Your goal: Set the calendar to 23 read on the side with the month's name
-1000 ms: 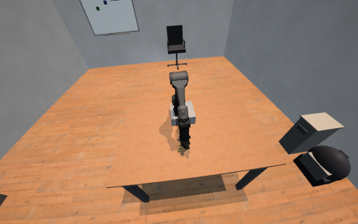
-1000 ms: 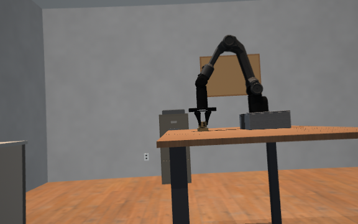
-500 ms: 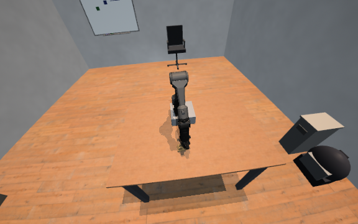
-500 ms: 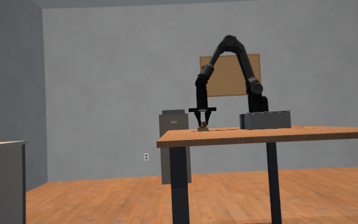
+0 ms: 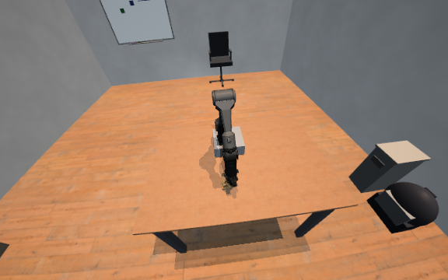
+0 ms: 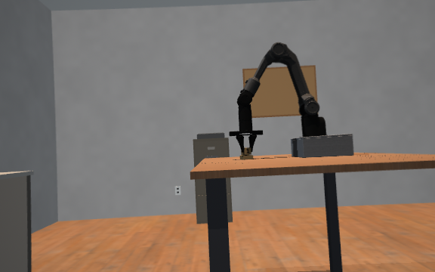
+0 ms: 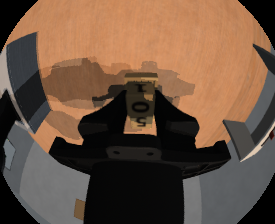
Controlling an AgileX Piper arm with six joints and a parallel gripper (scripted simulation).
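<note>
Right now the tan calendar cube is right at my hand. Round my hand: tan calendar tray 2 cm to the right, 3 cm below.
</note>
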